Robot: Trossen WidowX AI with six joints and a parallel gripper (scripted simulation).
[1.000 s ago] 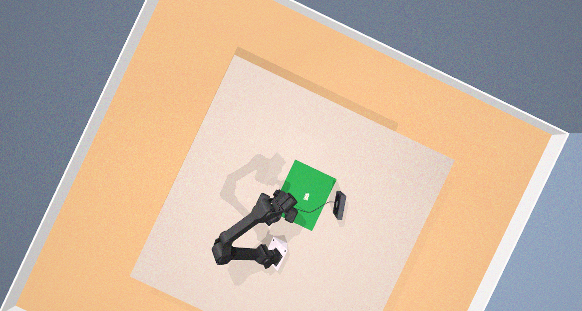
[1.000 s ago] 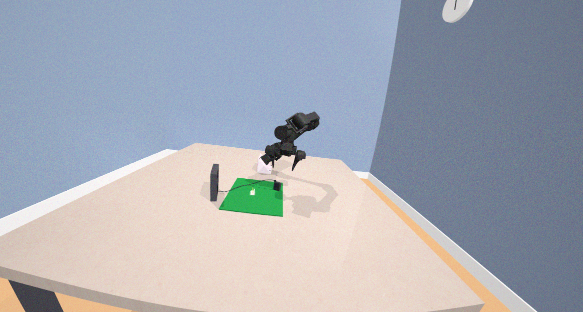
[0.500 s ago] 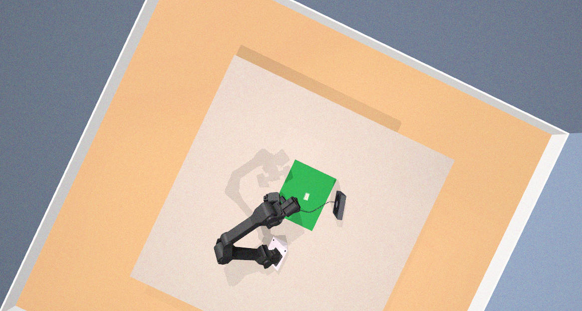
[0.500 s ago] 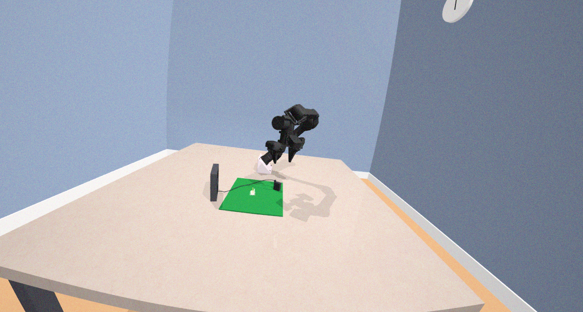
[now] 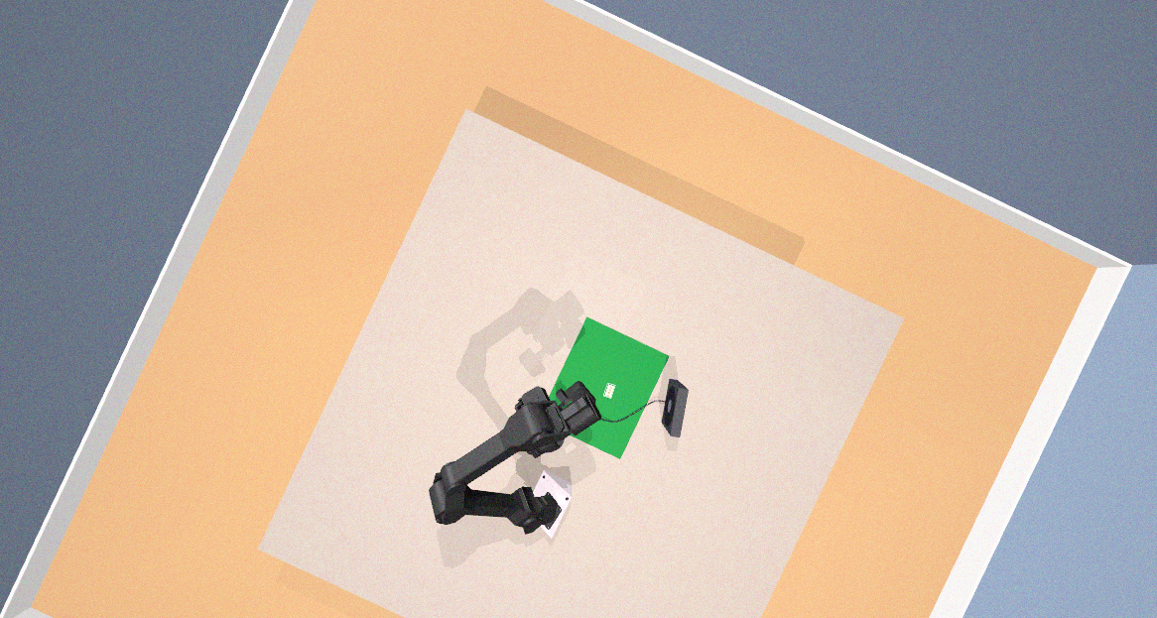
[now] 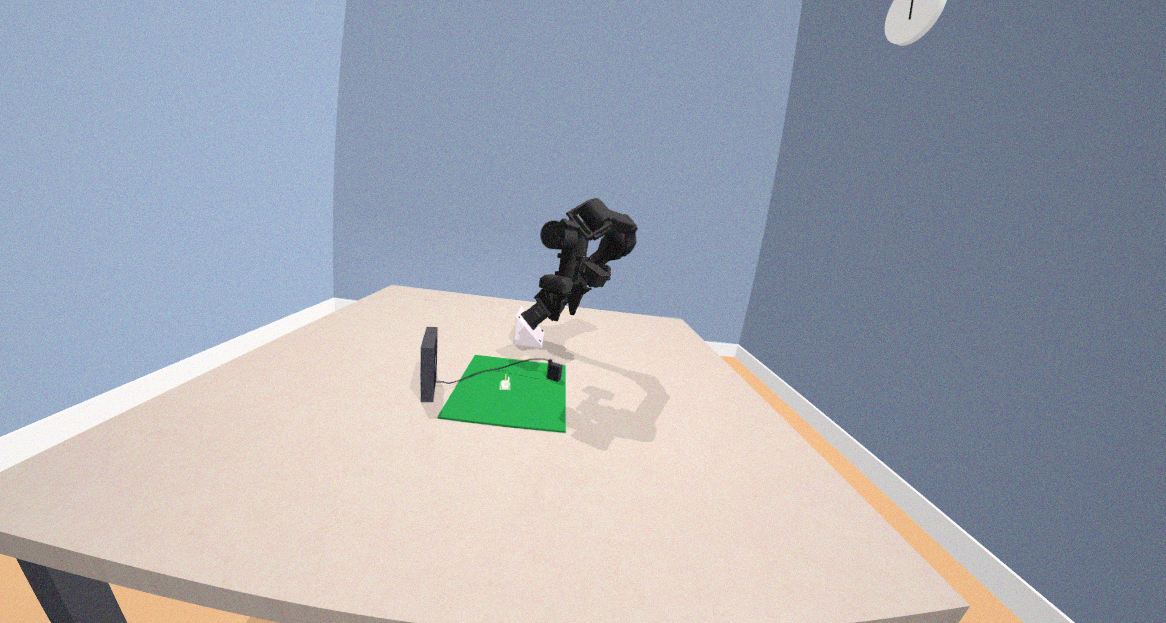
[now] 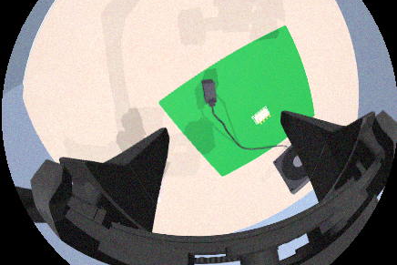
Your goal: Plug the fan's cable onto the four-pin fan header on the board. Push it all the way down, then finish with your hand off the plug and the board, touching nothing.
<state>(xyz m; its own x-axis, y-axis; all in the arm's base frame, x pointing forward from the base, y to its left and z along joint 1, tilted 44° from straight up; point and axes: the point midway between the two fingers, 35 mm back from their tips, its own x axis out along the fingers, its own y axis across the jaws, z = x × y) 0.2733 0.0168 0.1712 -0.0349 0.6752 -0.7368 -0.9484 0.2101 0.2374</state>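
The dark plug lies 10 mm to the right of my gripper tip and 140 mm below it. From my gripper tip the other things lie so: white four-pin header (70 mm ahead, 110 mm to the right, 160 mm below); green board (70 mm ahead, 90 mm to the right, 180 mm below); black fan (130 mm ahead, 250 mm to the right, 100 mm below).
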